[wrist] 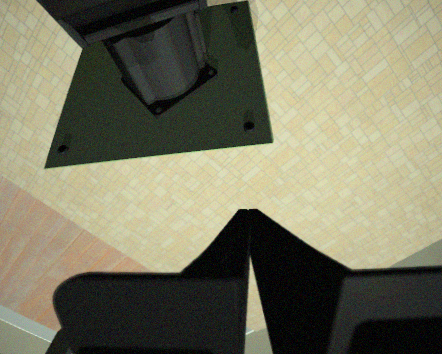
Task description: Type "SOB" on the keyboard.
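Seen in the pictures: gripper, fingertip midpoint: [247, 218]; arm's base, origin of the base link: [168, 78].
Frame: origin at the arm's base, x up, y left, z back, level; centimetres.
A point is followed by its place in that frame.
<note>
My gripper [247, 218] {x 14.0, y -6.6, z -3.4 cm} shows in the lower half of the wrist view. Its two black fingers meet at the tips, with a thin gap lower down between them, and hold nothing. The tips appear in front of the tiled surface, below the lower edge of the dark green plate in the picture. The keyboard does not show in the wrist view.
A dark green plate [200, 125] {x 4.6, y -4.0, z -1.3 cm} with small dark holes lies at the upper left and carries the dark arm base [162, 65] {x 4.3, y 0.9, z -1.3 cm}. Around it is a pale yellow tiled surface [350, 150] {x -18.5, y -26.8, z -15.9 cm}. Reddish wood planks [45, 240] show at the lower left.
</note>
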